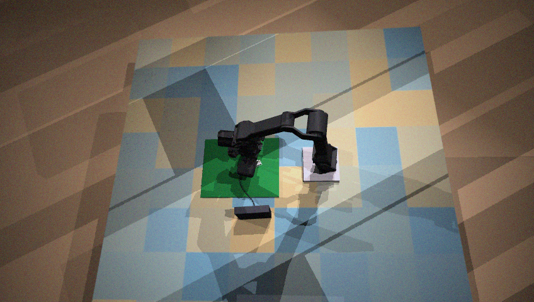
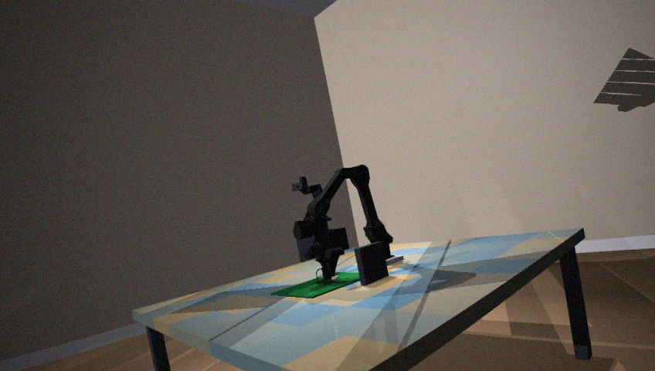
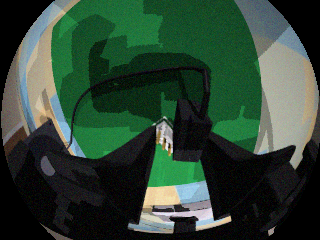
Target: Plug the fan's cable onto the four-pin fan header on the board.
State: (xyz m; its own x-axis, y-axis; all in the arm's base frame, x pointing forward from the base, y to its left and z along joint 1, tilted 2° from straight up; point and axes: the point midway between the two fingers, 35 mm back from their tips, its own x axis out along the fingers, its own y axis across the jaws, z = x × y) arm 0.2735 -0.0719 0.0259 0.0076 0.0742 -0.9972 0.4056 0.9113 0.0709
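Now: gripper tip 1 cm to the left of the dark fan plug and 1 cm below it. Also, from my gripper tip: black fan block 20 cm to the left, 4 cm above, 3 cm ahead.
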